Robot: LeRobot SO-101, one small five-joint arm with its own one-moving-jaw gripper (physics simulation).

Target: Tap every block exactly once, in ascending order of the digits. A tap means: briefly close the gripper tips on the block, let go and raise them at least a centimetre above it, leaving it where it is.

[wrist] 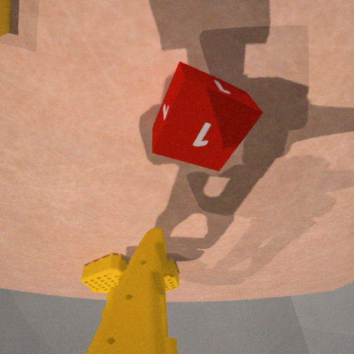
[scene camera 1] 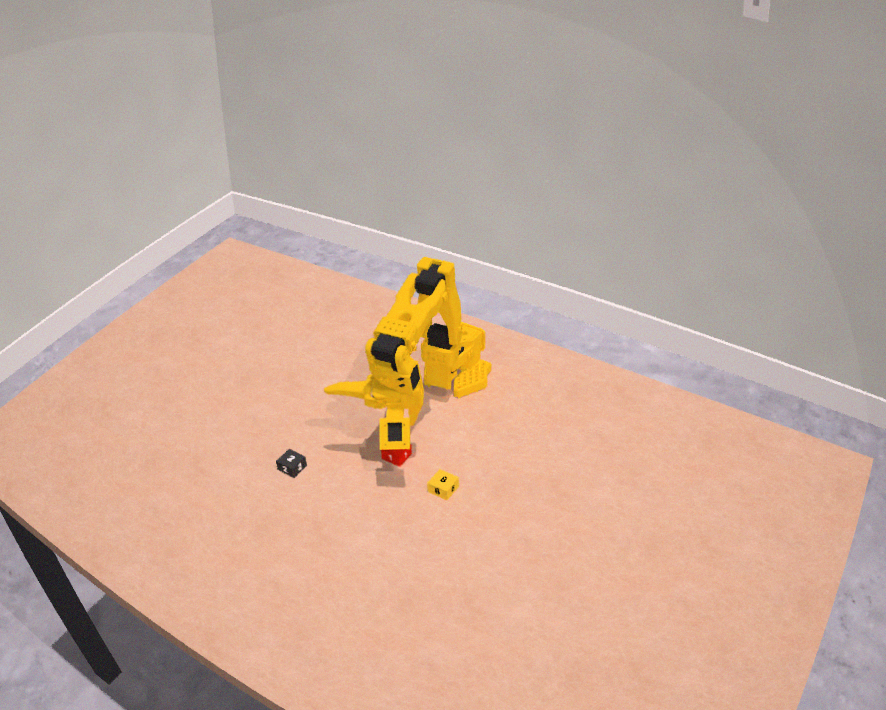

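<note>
The red block marked 1 (scene camera 1: 397, 457) (wrist: 192, 117) stands on the table, partly hidden by the wrist camera housing in the scene view. In the wrist view it lies beyond the tip of the notched fixed jaw. The black block marked 2 (scene camera 1: 291, 462) stands to the left in the scene view and does not show in the wrist view. The yellow block marked 8 (scene camera 1: 443, 485) (wrist: 4, 17) stands to the right; its edge shows at the wrist view's top left corner. My gripper (scene camera 1: 369, 407) is fully open and empty, above the table and apart from the red block; its moving jaw is outside the wrist view.
The wooden table (scene camera 1: 591, 547) carries the blocks and the arm. The yellow arm base (scene camera 1: 441, 367) stands behind the red block, toward the table's back edge. The arm's shadow falls across the table around the red block. A grey wall rises behind.
</note>
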